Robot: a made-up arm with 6 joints.
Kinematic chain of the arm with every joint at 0, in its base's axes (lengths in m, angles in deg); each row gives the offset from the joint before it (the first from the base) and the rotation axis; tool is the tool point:
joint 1: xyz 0 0 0.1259 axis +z
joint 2: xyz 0 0 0 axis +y
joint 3: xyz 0 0 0.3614 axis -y
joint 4: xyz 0 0 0 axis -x
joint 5: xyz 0.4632 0 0 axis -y
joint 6: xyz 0 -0.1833 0 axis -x
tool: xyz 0 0 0
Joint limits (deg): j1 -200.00..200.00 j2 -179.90..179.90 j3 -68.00..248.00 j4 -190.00..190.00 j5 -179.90..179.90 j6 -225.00..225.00
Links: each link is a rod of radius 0.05 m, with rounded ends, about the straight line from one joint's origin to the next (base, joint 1, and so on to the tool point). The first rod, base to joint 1, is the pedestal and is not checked.
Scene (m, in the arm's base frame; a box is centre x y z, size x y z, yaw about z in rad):
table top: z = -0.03
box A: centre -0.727 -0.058 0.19 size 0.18 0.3 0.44 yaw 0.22
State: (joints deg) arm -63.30 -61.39 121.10 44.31 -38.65 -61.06
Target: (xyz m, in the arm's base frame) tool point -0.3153 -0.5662 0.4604
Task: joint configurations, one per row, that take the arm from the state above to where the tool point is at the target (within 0.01 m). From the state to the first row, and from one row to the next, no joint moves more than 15 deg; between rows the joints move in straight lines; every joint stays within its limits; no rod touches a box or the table.
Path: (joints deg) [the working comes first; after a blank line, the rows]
Joints at the target: 47.04 -25.56 141.52 32.17 -38.65 -61.06
Straight joint move there: touches box A.

1: -50.07 -51.88 121.75 41.34 -33.64 -67.61
2: -36.84 -42.38 122.40 38.36 -28.62 -74.16
3: -23.60 -32.87 123.05 35.39 -23.61 -80.71
4: -10.37 -23.36 123.71 32.41 -18.60 -87.26
5: 3.98 -23.91 128.16 32.35 -23.61 -80.71
6: 18.33 -24.46 132.61 32.29 -28.62 -74.16
7: 32.68 -25.01 137.06 32.23 -33.64 -67.61
8: 47.04 -25.56 141.52 32.17 -38.65 -61.06

